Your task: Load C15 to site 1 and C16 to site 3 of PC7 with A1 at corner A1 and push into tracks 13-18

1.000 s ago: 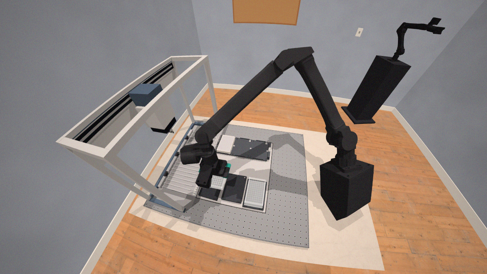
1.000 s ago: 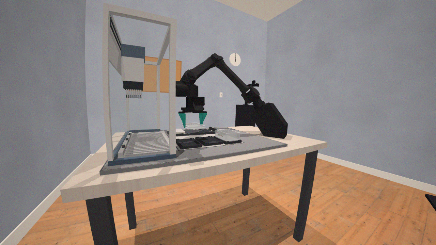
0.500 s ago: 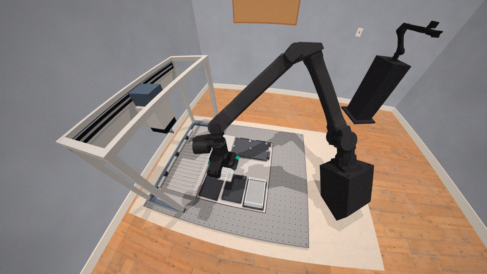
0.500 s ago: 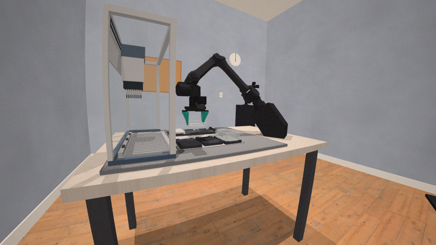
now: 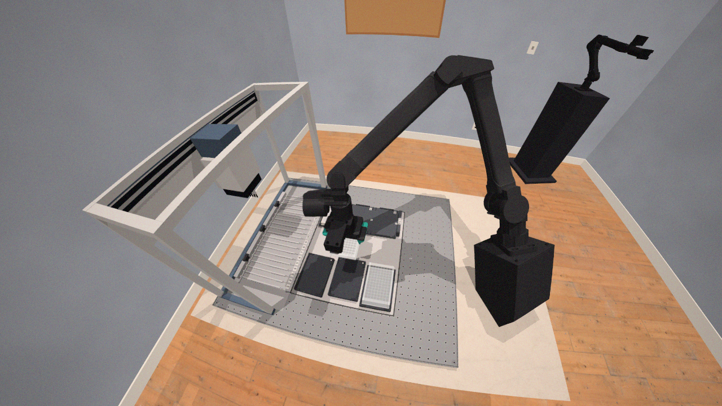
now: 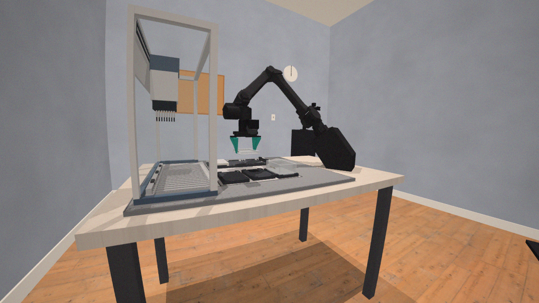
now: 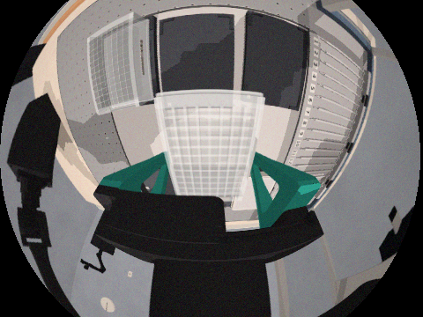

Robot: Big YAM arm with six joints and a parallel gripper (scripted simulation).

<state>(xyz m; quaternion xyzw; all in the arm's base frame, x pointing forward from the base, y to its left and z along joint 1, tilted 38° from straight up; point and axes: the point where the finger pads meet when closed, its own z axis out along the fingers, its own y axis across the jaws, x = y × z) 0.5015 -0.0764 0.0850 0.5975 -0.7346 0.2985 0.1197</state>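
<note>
Now: the dark plate carrier PC7 15 cm to the right of my hand, 8 cm below it and 5 cm behind it. The rest, counted from my hand: nest S2 (10 cm to the left, 9 cm below, 1 cm ahead); 96-well plate C15 (right at my hand); nest S3 (12 cm ahead, 9 cm below, 8 cm to the left).
</note>
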